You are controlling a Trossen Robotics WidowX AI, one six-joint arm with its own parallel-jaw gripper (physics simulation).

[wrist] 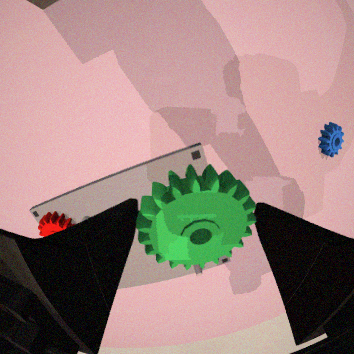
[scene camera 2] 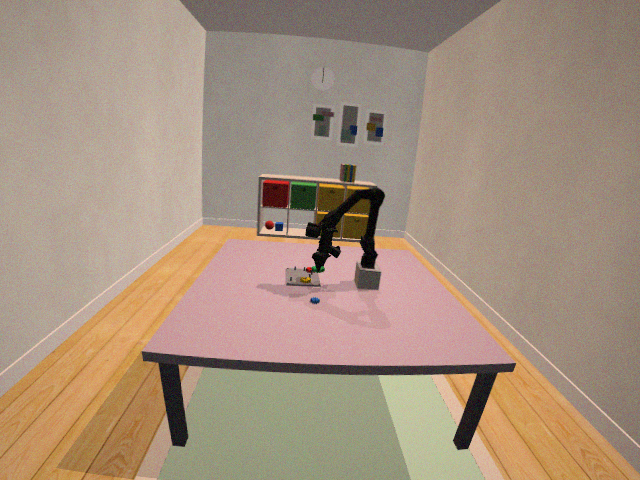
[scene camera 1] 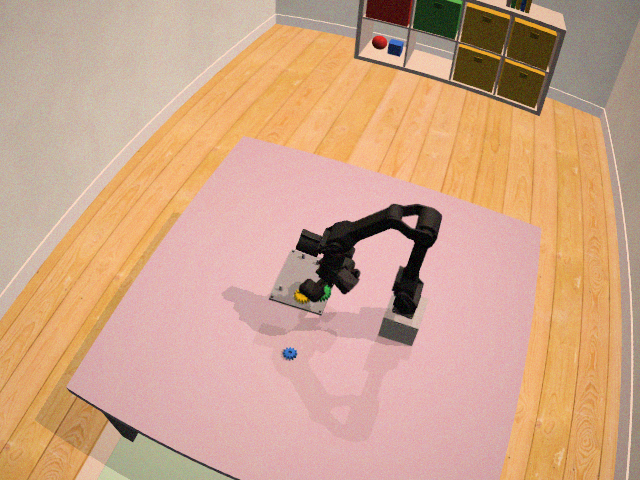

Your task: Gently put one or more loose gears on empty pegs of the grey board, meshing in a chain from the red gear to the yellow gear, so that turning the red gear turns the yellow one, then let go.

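Frame: origin at the arm's base, x back, y right, z up, level; millimetres.
Seen in the pictures: gripper, fingertip midpoint: (wrist: 198, 208) (scene camera 2: 319, 269) (scene camera 1: 322, 294); arm's base, origin of the base link: (scene camera 2: 367, 265) (scene camera 1: 405, 306).
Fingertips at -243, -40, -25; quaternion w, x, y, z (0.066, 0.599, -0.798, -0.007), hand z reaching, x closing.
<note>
Pixels of each thing's top centre, then the offset from my fingertips to it, as dx, dy, dz. "spot": a spot on its surface instead. Level surfaces: height alone.
- large green gear, middle of its top: (wrist: 200, 236) (scene camera 1: 320, 290) -8, +3, +12
- grey board, middle of its top: (wrist: 130, 258) (scene camera 1: 306, 276) (scene camera 2: 303, 272) -82, +77, -50
- red gear, surface spot: (wrist: 51, 226) spot: -26, +152, -58
- yellow gear, surface spot: (scene camera 1: 300, 296) (scene camera 2: 305, 279) spot: -69, +3, -57
- small blue gear, middle of its top: (wrist: 336, 141) (scene camera 1: 290, 352) (scene camera 2: 315, 298) -17, -188, -64
- pink table, its level: dz -81
My gripper (scene camera 1: 326, 287) (scene camera 2: 318, 266) (wrist: 198, 208) is shut on the large green gear (scene camera 1: 324, 293) (scene camera 2: 318, 269) (wrist: 172, 230) and holds it above the grey board (scene camera 1: 291, 273) (scene camera 2: 296, 275) (wrist: 120, 185). The red gear (scene camera 2: 309, 269) (wrist: 51, 226) is on the board; the arm hides it in scene camera 1. The yellow gear (scene camera 1: 300, 296) (scene camera 2: 305, 279) sits at the board's near edge and does not show in the wrist view. The small blue gear (scene camera 1: 289, 353) (scene camera 2: 314, 300) (wrist: 331, 140) lies loose on the table. Bare pegs (scene camera 1: 280, 288) (scene camera 1: 302, 256) show on the board; the gripper and green gear hide part of it.
The arm's grey base block (scene camera 1: 398, 330) (scene camera 2: 367, 277) stands right of the board on the pink table (scene camera 1: 206, 423) (scene camera 2: 330, 343). The arm arches over from it. A shelf unit (scene camera 1: 552, 77) (scene camera 2: 258, 206) stands far behind the table.
</note>
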